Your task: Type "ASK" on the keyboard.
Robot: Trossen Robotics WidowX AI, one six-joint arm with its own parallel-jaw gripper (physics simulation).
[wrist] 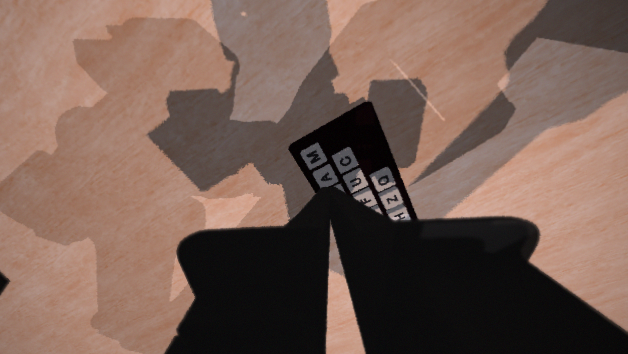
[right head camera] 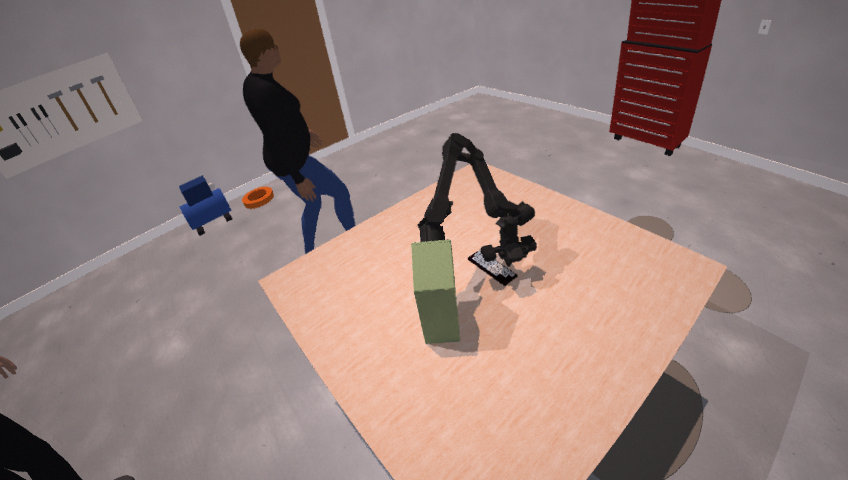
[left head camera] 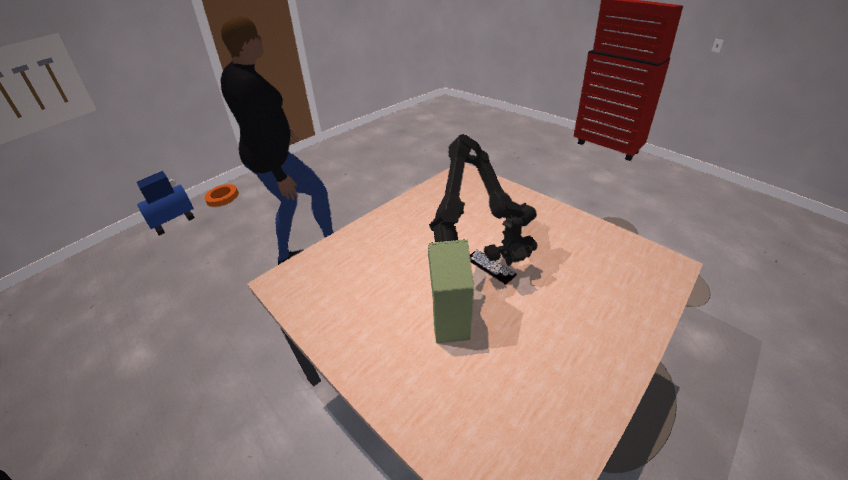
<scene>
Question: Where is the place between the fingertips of my gripper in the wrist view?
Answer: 328, 193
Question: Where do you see a black keyboard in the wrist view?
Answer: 354, 144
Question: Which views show my gripper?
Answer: The wrist view, the right head camera view and the left head camera view: all of them.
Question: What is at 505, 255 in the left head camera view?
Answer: My gripper.
</scene>
